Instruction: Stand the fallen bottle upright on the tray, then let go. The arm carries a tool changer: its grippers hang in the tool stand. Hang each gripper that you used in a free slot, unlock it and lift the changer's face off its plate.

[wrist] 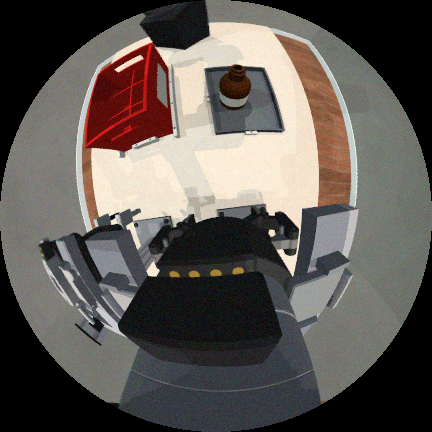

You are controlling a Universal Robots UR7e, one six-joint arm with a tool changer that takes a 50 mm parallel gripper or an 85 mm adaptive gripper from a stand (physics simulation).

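Places are measured from the arm's base along level axes (x ahead, y left, z up), in metres.
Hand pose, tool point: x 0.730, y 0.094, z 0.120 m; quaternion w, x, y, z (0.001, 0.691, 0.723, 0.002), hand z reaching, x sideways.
After its pixels a point has its place.
The brown bottle (235,90) {y 0.147, x 0.479, z -0.134 m} with a white label stands upright on the grey tray (257,122) {y 0.212, x 0.525, z -0.236 m}, towards its back left part, with nothing touching it. My gripper (223,218) is the adaptive one, mounted below the black changer body. Its two dark linkages stand wide apart on both sides of that body, so it is open; the body partly hides its fingers. It is well away from the bottle. Grey tool stand parts (327,235) {y 0.140, x 0.692, z 0.101 m} rise on both sides of it. Another gripper (67,275) hangs at the left, its fingers partly hidden. Whether my gripper is seated or locked cannot be told.
A red crate (160,122) {y -0.023, x 0.531, z -0.144 m} stands left of the tray, with a thin grey rail (175,112) {y -0.011, x 0.472, z -0.225 m} between them. A tall black block (180,27) stands at the back. Small grey plates (150,225) {y -0.135, x 0.797, z -0.229 m} (242,209) {y 0.147, x 0.770, z -0.229 m} lie near the stand. A wooden strip (332,150) runs along the right table edge.
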